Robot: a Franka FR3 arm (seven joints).
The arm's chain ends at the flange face. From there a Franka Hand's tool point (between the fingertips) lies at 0.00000 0.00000 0.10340 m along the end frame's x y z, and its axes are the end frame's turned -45 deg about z.
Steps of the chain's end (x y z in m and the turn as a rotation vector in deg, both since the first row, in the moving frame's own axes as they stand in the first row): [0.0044, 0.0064, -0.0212, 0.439, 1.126, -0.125]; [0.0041, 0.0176, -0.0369, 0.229, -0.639, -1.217]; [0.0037, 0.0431, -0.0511, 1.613, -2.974, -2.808]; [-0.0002, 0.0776, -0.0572, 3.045, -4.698, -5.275]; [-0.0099, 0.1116, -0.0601, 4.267, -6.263, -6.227]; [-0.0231, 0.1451, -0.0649, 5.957, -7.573, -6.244]
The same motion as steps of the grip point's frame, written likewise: [0.0006, 0.0085, -0.0212, -0.486, 1.107, -0.125]; [-0.0101, 0.0142, -0.0369, 0.614, -0.290, -1.217]; [-0.0297, 0.0273, -0.0513, 3.243, -0.962, -2.808]; [-0.0576, 0.0450, -0.0577, 5.475, -1.169, -5.275]; [-0.0892, 0.0587, -0.0610, 7.446, -1.411, -6.227]; [-0.1219, 0.0692, -0.0664, 9.567, -1.143, -6.244]
